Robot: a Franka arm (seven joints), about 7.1 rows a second.
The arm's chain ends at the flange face. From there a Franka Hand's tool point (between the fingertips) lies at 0.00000 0.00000 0.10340 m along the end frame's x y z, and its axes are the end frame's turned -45 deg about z.
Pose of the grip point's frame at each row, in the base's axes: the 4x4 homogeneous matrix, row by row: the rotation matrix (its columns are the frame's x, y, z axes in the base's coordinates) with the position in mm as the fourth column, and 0 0 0 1 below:
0.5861, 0.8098, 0.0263, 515.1; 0.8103, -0.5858, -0.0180, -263.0; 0.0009, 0.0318, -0.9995, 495.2; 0, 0, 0, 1
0.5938, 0.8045, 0.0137, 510.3; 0.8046, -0.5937, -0.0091, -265.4; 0.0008, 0.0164, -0.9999, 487.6; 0, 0, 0, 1
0.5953, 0.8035, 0.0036, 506.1; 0.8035, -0.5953, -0.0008, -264.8; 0.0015, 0.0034, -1.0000, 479.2; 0, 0, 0, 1
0.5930, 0.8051, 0.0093, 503.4; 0.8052, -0.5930, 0.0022, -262.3; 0.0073, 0.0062, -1.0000, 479.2; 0, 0, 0, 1
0.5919, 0.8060, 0.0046, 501.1; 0.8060, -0.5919, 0.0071, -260.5; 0.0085, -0.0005, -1.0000, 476.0; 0, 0, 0, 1
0.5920, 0.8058, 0.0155, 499.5; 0.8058, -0.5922, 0.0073, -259.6; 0.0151, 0.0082, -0.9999, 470.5; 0, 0, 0, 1
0.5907, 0.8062, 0.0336, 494.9; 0.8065, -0.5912, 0.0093, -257.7; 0.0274, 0.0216, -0.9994, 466.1; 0, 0, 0, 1
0.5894, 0.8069, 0.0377, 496.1; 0.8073, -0.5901, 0.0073, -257.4; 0.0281, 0.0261, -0.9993, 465.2; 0, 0, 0, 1
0.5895, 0.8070, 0.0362, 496.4; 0.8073, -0.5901, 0.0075, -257.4; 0.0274, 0.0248, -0.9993, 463.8; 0, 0, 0, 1
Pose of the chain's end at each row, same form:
0.9871, 0.1582, 0.0263, 512.4; 0.1587, -0.9872, -0.0180, -261.1; 0.0231, 0.0218, -0.9995, 598.5; 0, 0, 0, 1
0.9887, 0.1490, 0.0137, 508.9; 0.1491, -0.9887, -0.0091, -264.5; 0.0122, 0.0110, -0.9999, 591.0; 0, 0, 0, 1
0.9891, 0.1472, 0.0036, 505.7; 0.1472, -0.9891, -0.0008, -264.7; 0.0035, 0.0013, -1.0000, 582.6; 0, 0, 0, 1
0.9886, 0.1500, 0.0093, 502.4; 0.1500, -0.9887, 0.0022, -262.5; 0.0095, -0.0008, -1.0000, 582.6; 0, 0, 0, 1
0.9885, 0.1514, 0.0046, 500.6; 0.1514, -0.9885, 0.0071, -261.2; 0.0057, -0.0064, -1.0000, 579.4; 0, 0, 0, 1
0.9884, 0.1512, 0.0155, 497.9; 0.1510, -0.9885, 0.0073, -260.4; 0.0165, -0.0049, -0.9999, 573.9; 0, 0, 0, 1
0.9878, 0.1524, 0.0336, 491.4; 0.1522, -0.9883, 0.0093, -258.7; 0.0346, -0.0041, -0.9994, 569.4; 0, 0, 0, 1
0.9873, 0.1538, 0.0377, 492.2; 0.1536, -0.9881, 0.0073, -258.2; 0.0383, -0.0014, -0.9993, 568.5; 0, 0, 0, 1
0.9875, 0.1538, 0.0362, 492.7; 0.1536, -0.9881, 0.0075, -258.2; 0.0369, -0.0018, -0.9993, 567.1; 0, 0, 0, 1

